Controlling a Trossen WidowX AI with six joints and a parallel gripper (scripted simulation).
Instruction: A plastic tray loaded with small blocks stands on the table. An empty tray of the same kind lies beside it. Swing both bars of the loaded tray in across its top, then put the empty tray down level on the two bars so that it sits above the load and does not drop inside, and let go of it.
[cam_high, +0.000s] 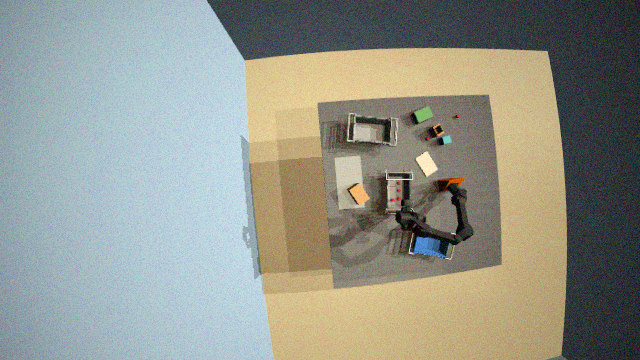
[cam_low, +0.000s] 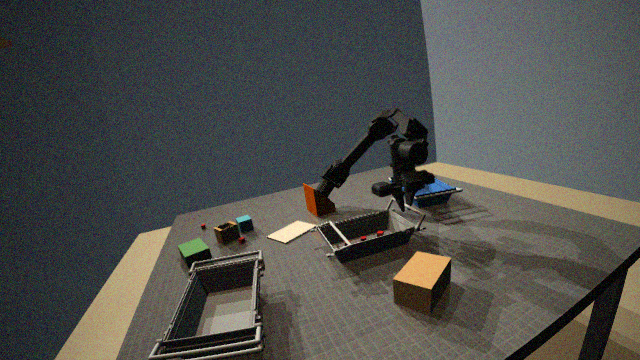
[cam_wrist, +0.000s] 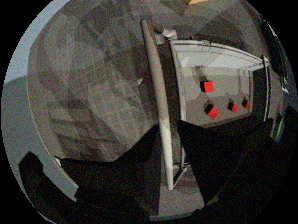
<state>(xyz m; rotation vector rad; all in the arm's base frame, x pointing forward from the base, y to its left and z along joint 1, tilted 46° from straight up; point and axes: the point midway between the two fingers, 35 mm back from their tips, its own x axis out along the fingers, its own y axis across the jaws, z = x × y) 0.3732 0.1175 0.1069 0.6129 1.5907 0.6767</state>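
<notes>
My gripper tip is now 230 mm to the right of the blue tray, 230 mm past it and 30 mm above it. Round my gripper tip: cream card (320 mm to the right, 230 mm behind, 70 mm below); cyan cube (480 mm to the right, 370 mm behind, 50 mm below); small brown box (540 mm to the right, 300 mm behind, 60 mm below).
</notes>
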